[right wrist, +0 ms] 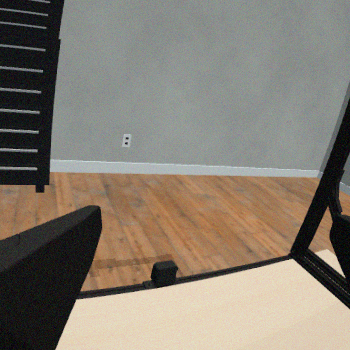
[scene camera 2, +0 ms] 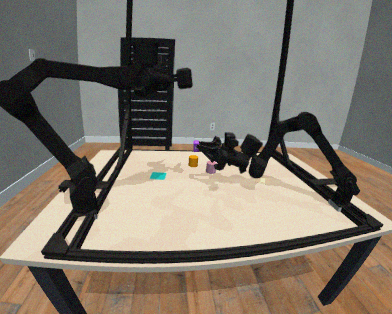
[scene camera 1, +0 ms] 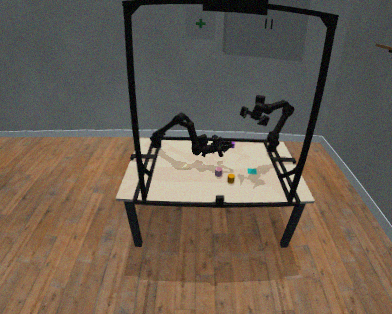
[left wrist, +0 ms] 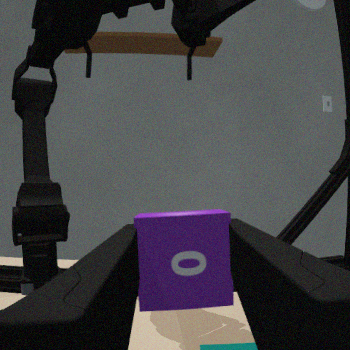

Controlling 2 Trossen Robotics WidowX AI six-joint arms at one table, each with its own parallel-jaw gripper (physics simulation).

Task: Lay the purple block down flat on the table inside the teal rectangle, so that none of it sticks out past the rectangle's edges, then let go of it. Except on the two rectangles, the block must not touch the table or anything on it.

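Frame: origin at the left arm's base, x ahead, y left, z up, level; millimetres.
Seen in the pictures: left gripper, fingertip midpoint: (scene camera 2: pixel 196 143) (scene camera 1: pixel 232 143) (left wrist: pixel 181 232); right gripper, fingertip midpoint: (right wrist: pixel 219 222) (scene camera 2: pixel 175 83) (scene camera 1: pixel 250 120); left arm's base, origin of the base link: (scene camera 2: pixel 340 202) (scene camera 1: pixel 156 145); right arm's base, origin of the base link: (scene camera 2: pixel 85 209) (scene camera 1: pixel 271 150) (left wrist: pixel 40 275).
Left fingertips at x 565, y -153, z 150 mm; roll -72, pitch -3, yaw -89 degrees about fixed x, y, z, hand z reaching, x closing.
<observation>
Offsets run from my left fingertips to a thing's top centre. "spot": to the spot under its first point. Level surfaces: height alone.
The purple block {1 mm ahead, 0 mm left, 9 mm up} (scene camera 1: pixel 233 144) (scene camera 2: pixel 196 146) (left wrist: pixel 185 270) is held above the table between the fingers of my left gripper (scene camera 1: pixel 231 145) (scene camera 2: pixel 199 145) (left wrist: pixel 181 232), which is shut on it. A face with a grey ring mark faces the left wrist camera. The teal rectangle {spot: 151 mm ahead, 63 mm right, 167 mm down} (scene camera 1: pixel 252 171) (scene camera 2: pixel 158 176) lies flat on the table, apart from the block; a strip of the teal rectangle (left wrist: pixel 227 346) shows at the bottom of the left wrist view. My right gripper is open and empty, raised high above the table; its two fingers stand wide apart in the right wrist view.
An orange cylinder {1 mm back, 188 mm right, 124 mm down} (scene camera 1: pixel 231 178) (scene camera 2: pixel 193 161) and a pinkish-purple cylinder {82 mm back, 126 mm right, 123 mm down} (scene camera 1: pixel 218 172) (scene camera 2: pixel 211 167) stand on the table {169 mm down} (scene camera 1: pixel 170 192) (scene camera 2: pixel 200 215). A pale yellow rectangle {spot: 309 mm back, 44 mm right, 168 mm down} (scene camera 2: pixel 263 181) lies nearer the left arm's base. A black frame {spot: 490 mm back, 452 mm right, 439 mm up} (scene camera 1: pixel 132 100) (scene camera 2: pixel 282 65) rises around the table.
</observation>
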